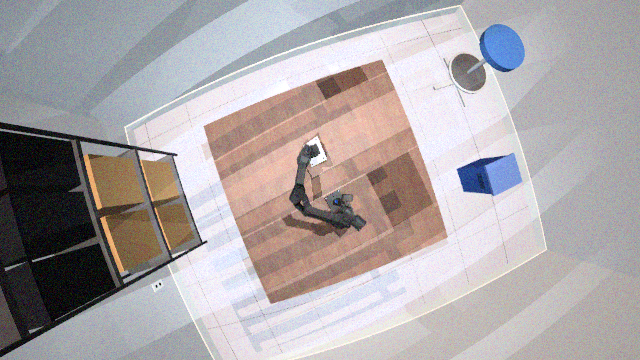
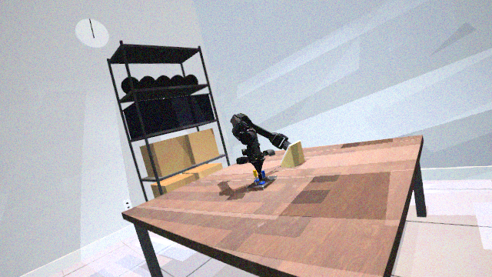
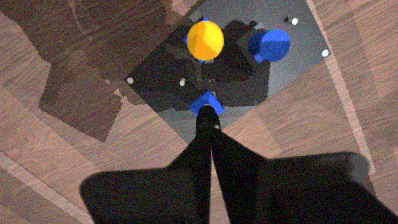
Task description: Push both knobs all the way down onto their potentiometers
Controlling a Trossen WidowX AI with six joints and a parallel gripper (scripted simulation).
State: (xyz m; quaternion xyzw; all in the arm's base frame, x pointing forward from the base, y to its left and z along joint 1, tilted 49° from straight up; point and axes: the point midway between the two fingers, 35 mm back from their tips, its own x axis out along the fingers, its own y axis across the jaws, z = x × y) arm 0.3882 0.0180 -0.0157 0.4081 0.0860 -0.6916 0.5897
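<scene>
Now: the blue potentiometer 3 cm below my gripper tip. Also, from my gripper tip: blue knob: 6 cm behind, 3 cm to the right, 2 cm below.
</scene>
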